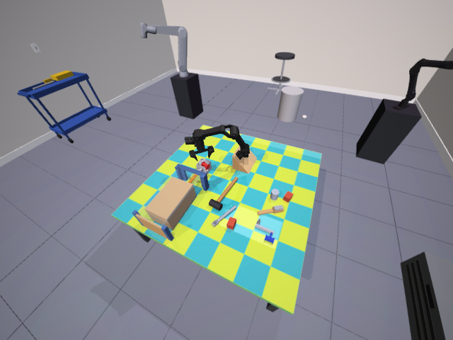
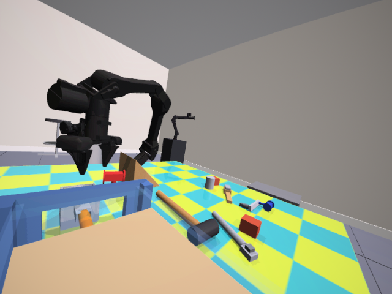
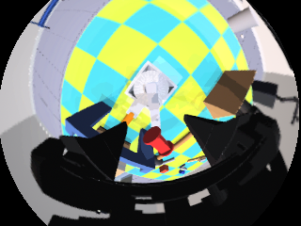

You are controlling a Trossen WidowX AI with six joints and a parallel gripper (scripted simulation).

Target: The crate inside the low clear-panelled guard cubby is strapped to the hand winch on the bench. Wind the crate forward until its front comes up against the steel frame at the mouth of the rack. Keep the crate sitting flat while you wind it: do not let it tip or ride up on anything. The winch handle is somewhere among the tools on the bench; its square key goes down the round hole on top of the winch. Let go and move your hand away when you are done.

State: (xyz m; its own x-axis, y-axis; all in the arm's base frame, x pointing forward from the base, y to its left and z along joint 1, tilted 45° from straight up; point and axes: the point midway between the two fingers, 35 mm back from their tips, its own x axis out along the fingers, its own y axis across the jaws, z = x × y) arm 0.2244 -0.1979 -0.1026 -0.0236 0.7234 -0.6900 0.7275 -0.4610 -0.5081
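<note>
My gripper tip is 10 mm short of the winch handle, 20 mm to the right of it and 60 mm above it. The rest, counted from my gripper tip: brush 100 mm ahead, 620 mm to the left, 140 mm below; red grip 40 mm ahead, 50 mm to the left, 30 mm below; grey winch 40 mm behind, 40 mm to the right, 130 mm below.
</note>
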